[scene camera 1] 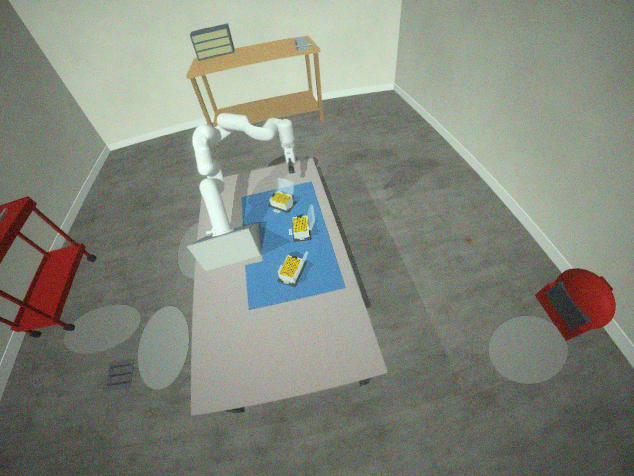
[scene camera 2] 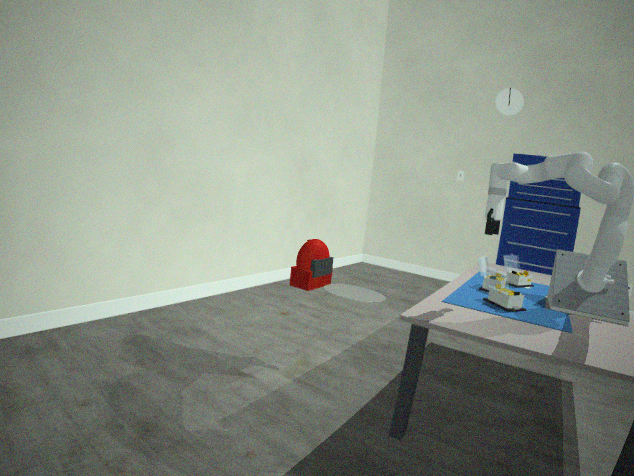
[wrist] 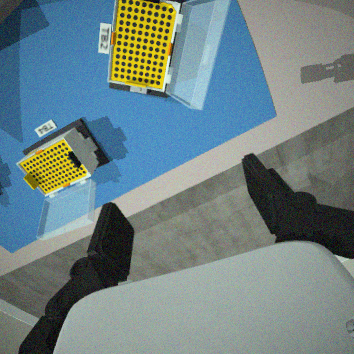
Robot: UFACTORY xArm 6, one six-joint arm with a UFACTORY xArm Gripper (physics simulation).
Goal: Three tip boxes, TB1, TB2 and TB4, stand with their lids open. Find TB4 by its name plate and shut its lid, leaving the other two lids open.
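Frame: origin at the arm's base, x back, y up, z left, level; millimetres.
Seen in the pictures: gripper, fingertip midpoint: point(scene camera 1: 292, 168) point(scene camera 2: 491, 234) point(wrist: 181, 195); arm's base at its link origin: point(scene camera 1: 223, 233) point(scene camera 2: 590, 281).
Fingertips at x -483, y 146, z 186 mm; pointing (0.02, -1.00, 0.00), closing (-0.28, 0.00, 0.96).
Observation:
Pixels of each thing's top centre, then the offset from my fingertips to it. Level surfaces: height alone.
- TB4 at its top centre: point(wrist: 49, 173) point(scene camera 1: 299, 222) dx +55, dy -204, dz -238 mm
- TB2 at its top centre: point(wrist: 140, 42) point(scene camera 2: 507, 287) point(scene camera 1: 280, 196) dx +103, dy -204, dz +27 mm
- blue mat at its surface level: dy -278 mm
- pinkish table at its surface level: dy -281 mm
TB4 point(wrist: 54, 167) point(scene camera 1: 301, 228) point(scene camera 2: 492, 282), a white box with yellow tip rack, stands at the lower left of the wrist view beside its name plate point(wrist: 46, 128). Its clear lid point(wrist: 67, 210) stands open toward the table edge. TB2 point(wrist: 142, 45) point(scene camera 1: 281, 201) point(scene camera 2: 505, 298) has its clear lid point(wrist: 197, 55) open; its name plate point(wrist: 104, 38) is readable. The third box, TB1 point(scene camera 1: 291, 268) point(scene camera 2: 519, 278), has its lid point(scene camera 1: 305, 257) open; its plate is not readable. My gripper point(wrist: 181, 195) point(scene camera 1: 290, 169) point(scene camera 2: 492, 229) is open and empty, high above the table's far end, apart from the boxes.
The boxes stand on a blue mat point(scene camera 1: 266, 297) point(scene camera 2: 555, 321) on the pinkish table point(scene camera 1: 286, 358) point(scene camera 2: 435, 322). The arm's base stands on a pale plate point(scene camera 1: 225, 253) beside the mat. A wooden shelf table point(scene camera 1: 256, 55), a red cart point(scene camera 1: 65, 251) and a blue drawer cabinet point(scene camera 2: 542, 220) stand off the table.

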